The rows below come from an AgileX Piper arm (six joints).
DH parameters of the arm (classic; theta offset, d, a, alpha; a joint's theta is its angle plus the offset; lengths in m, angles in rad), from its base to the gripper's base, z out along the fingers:
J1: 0 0.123 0 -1.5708
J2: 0.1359 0 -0.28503 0
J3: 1.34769 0 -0.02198 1.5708
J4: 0 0.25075 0 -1.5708
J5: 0 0 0 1.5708
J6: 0 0.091 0 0
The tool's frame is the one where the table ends.
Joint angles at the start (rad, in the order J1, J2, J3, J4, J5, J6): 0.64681, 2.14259, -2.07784, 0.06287, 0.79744, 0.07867
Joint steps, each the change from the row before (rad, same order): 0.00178, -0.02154, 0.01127, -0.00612, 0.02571, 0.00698; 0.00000, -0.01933, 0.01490, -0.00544, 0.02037, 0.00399; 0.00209, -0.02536, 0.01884, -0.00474, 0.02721, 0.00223; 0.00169, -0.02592, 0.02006, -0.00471, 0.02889, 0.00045; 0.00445, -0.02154, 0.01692, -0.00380, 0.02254, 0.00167; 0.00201, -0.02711, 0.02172, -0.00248, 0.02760, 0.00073; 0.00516, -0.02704, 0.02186, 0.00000, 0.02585, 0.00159
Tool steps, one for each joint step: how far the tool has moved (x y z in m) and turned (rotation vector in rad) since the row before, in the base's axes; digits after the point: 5 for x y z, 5 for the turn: -0.00514, -0.00316, 0.00549, -0.01044, 0.01179, -0.00177; -0.00418, -0.00354, 0.00353, -0.01185, 0.01118, -0.00194; -0.00630, -0.00382, 0.00472, -0.01514, 0.01454, 0.00160; -0.00649, -0.00425, 0.00439, -0.01751, 0.01560, 0.00241; -0.00626, -0.00245, 0.00357, -0.01311, 0.01257, 0.00389; -0.00700, -0.00439, 0.00429, -0.01522, 0.01631, 0.00232; -0.00797, -0.00317, 0.00417, -0.01198, 0.01691, 0.00483
